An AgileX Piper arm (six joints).
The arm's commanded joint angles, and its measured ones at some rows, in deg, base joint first. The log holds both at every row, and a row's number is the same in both.
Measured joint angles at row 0:
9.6 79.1 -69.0 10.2 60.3 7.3
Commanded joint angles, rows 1 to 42:
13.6 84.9 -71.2 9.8 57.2 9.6
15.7 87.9 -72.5 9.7 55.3 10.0
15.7 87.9 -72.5 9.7 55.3 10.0
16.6 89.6 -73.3 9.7 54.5 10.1
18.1 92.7 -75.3 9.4 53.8 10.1
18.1 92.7 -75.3 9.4 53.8 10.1
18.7 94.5 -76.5 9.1 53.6 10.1
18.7 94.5 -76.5 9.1 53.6 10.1
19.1 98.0 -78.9 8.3 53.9 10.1
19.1 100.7 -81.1 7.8 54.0 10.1
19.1 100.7 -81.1 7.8 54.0 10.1
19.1 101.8 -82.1 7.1 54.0 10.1
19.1 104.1 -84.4 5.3 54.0 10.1
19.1 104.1 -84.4 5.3 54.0 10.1
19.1 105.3 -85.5 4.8 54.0 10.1
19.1 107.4 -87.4 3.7 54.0 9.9
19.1 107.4 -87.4 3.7 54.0 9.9
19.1 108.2 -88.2 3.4 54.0 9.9
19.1 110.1 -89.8 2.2 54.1 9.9
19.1 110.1 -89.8 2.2 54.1 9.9
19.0 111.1 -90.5 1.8 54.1 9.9
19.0 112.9 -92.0 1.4 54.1 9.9
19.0 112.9 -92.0 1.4 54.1 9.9
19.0 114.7 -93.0 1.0 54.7 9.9
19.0 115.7 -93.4 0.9 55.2 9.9
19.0 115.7 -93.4 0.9 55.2 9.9
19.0 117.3 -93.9 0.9 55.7 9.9
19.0 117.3 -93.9 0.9 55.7 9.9
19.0 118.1 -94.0 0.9 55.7 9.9
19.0 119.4 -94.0 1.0 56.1 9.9
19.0 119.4 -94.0 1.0 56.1 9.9
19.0 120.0 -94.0 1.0 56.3 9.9
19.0 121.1 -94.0 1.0 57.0 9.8
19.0 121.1 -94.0 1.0 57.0 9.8
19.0 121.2 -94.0 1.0 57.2 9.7
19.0 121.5 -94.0 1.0 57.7 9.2
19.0 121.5 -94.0 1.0 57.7 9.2
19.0 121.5 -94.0 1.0 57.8 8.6
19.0 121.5 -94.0 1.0 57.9 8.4
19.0 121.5 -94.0 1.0 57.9 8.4
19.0 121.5 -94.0 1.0 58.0 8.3
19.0 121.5 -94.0 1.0 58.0 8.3
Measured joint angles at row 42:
19.1 121.5 -93.5 1.3 57.5 9.1
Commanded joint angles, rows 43 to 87:
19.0 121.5 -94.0 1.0 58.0 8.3
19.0 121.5 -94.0 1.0 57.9 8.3
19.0 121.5 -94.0 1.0 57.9 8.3
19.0 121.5 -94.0 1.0 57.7 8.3
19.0 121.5 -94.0 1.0 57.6 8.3
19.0 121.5 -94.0 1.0 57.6 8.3
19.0 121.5 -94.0 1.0 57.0 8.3
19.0 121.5 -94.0 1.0 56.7 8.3
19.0 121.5 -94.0 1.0 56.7 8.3
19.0 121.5 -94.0 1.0 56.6 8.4
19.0 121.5 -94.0 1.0 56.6 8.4
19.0 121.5 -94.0 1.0 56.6 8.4
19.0 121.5 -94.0 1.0 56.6 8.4
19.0 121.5 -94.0 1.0 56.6 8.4
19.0 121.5 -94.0 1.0 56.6 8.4
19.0 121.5 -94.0 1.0 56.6 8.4
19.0 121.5 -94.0 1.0 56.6 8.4
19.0 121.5 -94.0 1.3 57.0 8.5
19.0 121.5 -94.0 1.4 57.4 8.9
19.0 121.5 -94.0 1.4 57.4 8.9
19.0 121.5 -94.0 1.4 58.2 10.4
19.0 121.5 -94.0 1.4 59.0 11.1
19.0 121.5 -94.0 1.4 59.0 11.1
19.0 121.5 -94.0 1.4 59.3 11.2
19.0 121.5 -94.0 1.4 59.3 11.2
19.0 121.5 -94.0 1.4 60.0 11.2
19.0 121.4 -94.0 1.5 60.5 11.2
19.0 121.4 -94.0 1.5 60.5 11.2
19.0 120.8 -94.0 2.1 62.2 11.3
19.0 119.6 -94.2 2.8 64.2 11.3
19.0 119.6 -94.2 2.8 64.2 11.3
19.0 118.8 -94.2 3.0 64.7 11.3
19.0 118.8 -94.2 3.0 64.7 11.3
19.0 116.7 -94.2 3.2 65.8 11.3
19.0 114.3 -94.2 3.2 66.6 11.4
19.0 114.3 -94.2 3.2 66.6 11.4
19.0 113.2 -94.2 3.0 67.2 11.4
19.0 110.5 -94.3 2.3 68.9 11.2
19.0 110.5 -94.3 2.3 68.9 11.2
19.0 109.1 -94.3 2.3 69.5 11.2
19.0 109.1 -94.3 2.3 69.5 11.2
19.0 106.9 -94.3 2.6 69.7 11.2
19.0 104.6 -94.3 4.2 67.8 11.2
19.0 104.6 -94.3 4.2 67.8 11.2
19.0 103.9 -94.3 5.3 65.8 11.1
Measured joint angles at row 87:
18.8 106.4 -94.0 3.1 68.7 11.1
